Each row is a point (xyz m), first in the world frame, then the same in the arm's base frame.
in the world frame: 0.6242 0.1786 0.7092
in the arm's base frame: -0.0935 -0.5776 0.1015
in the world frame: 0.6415 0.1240 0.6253
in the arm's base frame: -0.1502 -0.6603 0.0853
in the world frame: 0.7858 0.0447 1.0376
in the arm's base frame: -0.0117 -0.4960 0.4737
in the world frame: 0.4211 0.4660 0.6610
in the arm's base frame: 0.0008 -0.4012 -0.1920
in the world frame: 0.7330 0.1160 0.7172
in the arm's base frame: -0.0784 -0.6620 0.1936
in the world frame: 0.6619 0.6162 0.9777
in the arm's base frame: 0.3439 -0.3125 0.0431
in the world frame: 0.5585 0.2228 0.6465
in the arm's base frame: -0.1143 -0.5647 0.0036
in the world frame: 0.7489 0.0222 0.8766
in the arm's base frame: -0.0962 -0.5865 0.3622
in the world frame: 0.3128 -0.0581 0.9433
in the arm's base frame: -0.3849 -0.2613 0.2527
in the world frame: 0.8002 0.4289 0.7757
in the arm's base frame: 0.2186 -0.5916 0.0810
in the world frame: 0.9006 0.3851 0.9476
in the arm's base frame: 0.2907 -0.5533 0.2678
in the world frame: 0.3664 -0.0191 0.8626
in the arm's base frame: -0.3477 -0.3439 0.2007
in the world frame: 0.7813 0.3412 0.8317
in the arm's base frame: 0.1562 -0.5617 0.1610
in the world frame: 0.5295 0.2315 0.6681
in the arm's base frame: -0.1177 -0.5279 -0.0004
